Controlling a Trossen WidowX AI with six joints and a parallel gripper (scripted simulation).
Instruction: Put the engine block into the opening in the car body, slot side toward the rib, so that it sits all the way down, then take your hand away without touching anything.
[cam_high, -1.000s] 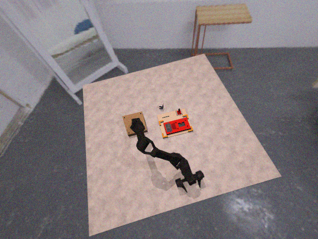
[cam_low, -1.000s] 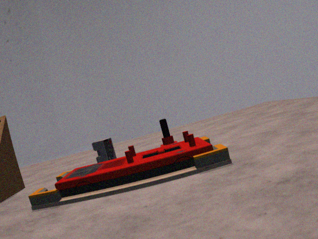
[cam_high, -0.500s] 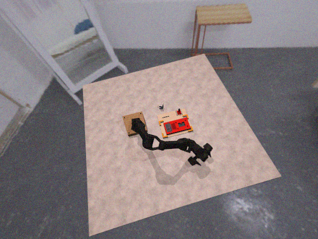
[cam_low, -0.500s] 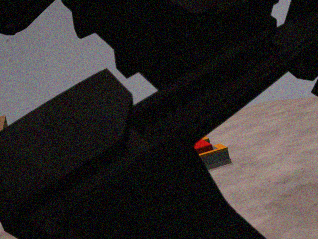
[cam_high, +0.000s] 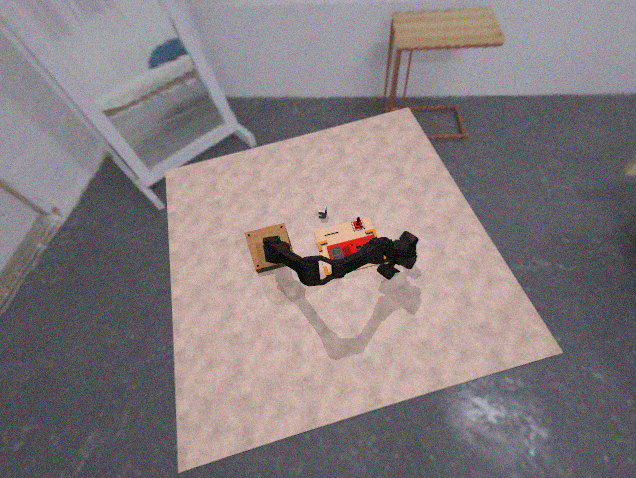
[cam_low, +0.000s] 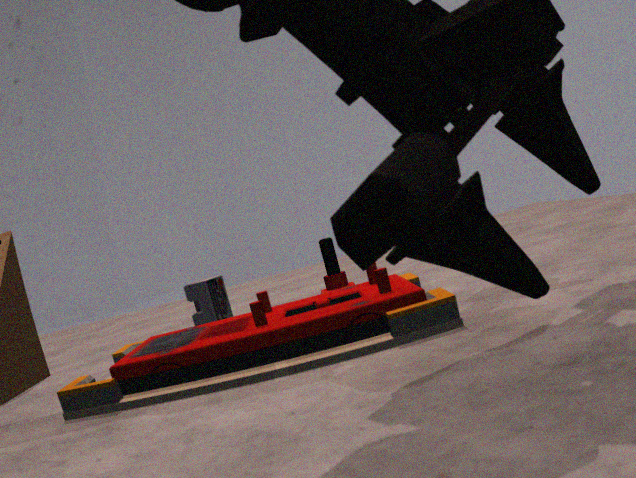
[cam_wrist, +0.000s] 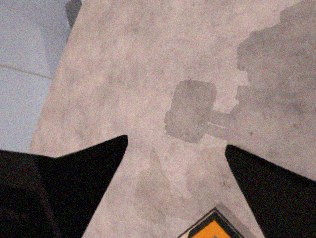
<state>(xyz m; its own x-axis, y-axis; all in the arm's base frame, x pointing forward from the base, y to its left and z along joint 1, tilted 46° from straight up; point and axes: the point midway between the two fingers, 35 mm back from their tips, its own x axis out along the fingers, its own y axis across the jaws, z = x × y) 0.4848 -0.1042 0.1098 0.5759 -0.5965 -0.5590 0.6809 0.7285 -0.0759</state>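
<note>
Right now my gripper tip is 280 mm past the grey engine block, 310 mm to the right of it and 10 mm above it.
</note>
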